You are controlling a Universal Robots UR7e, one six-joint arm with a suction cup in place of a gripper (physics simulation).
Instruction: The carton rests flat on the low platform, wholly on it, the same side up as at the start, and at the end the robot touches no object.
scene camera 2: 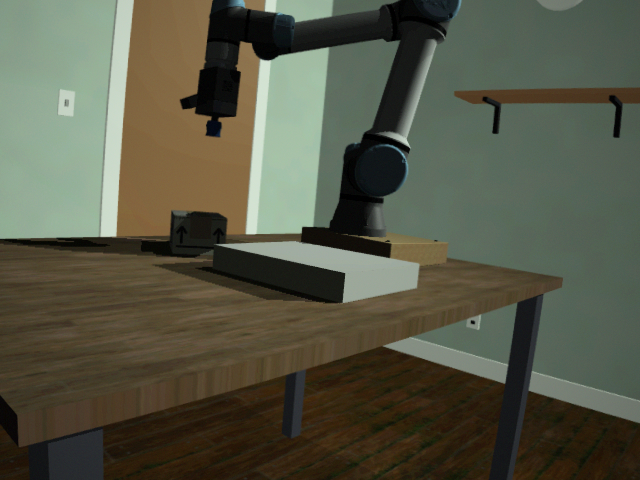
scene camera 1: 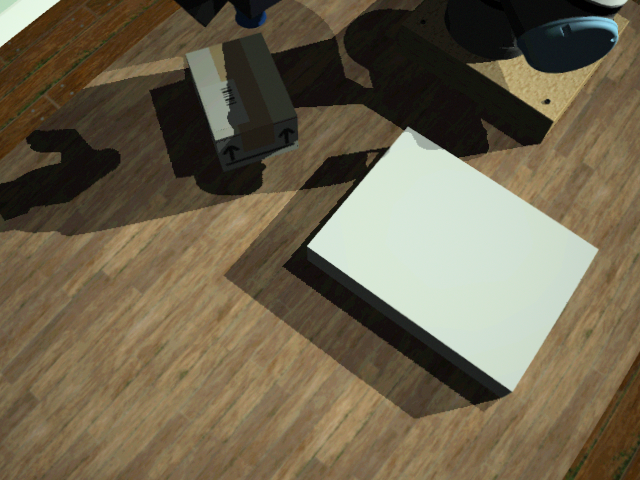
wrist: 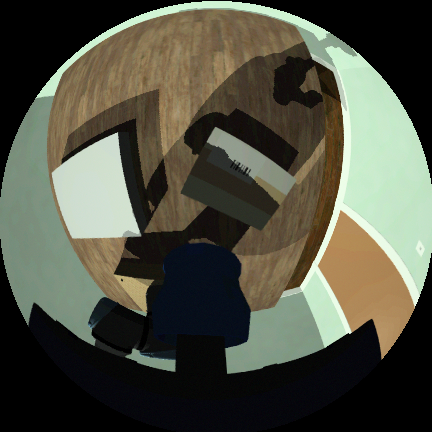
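Seen in the pictures: hand, its tool point: [scene camera 2: 213, 136] [wrist: 201, 272]; arm's base, origin of its link: [scene camera 2: 357, 232] [scene camera 1: 490, 23].
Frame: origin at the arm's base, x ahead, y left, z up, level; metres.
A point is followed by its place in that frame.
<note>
The carton [scene camera 1: 248, 77] @(x 0.370, y -0.157, z 0.024 m) [scene camera 2: 199, 232] @(x 0.420, y -0.083, z -0.012 m) [wrist: 235, 180] @(x 0.391, y -0.146, z 0.024 m) stands upright on the table, beside and apart from the platform. Its tape and barcode label are on top, and two black up-arrows show on the side facing the scene cameras. The low platform [scene camera 1: 454, 248] @(x 0.333, y 0.219, z -0.015 m) [scene camera 2: 310, 253] @(x 0.337, y 0.213, z -0.015 m) [wrist: 95, 190] @(x 0.351, y 0.158, z -0.015 m) is a white slab with a flat top and dark shaded sides; no carton is on it. My suction gripper [scene camera 1: 250, 19] @(x 0.395, y -0.098, z 0.208 m) [scene camera 2: 213, 130] [wrist: 201, 252] has a blue cup. It points down, hangs well above the carton's height, touches nothing and holds nothing.
The arm's base stands on a wooden block [scene camera 1: 527, 98] @(x 0.073, y 0.134, z -0.001 m) [scene camera 2: 418, 250] @(x -0.050, y 0.169, z -0.022 m) [wrist: 135, 290] @(x 0.001, y 0.120, z -0.002 m) behind the platform. The arm casts dark shadows over the table [scene camera 1: 180, 320] @(x 0.661, y 0.034, z -0.063 m) [scene camera 2: 129, 330] @(x 0.770, y 0.419, z -0.063 m) around the carton. A wall shelf [scene camera 2: 547, 95] is at the right.
</note>
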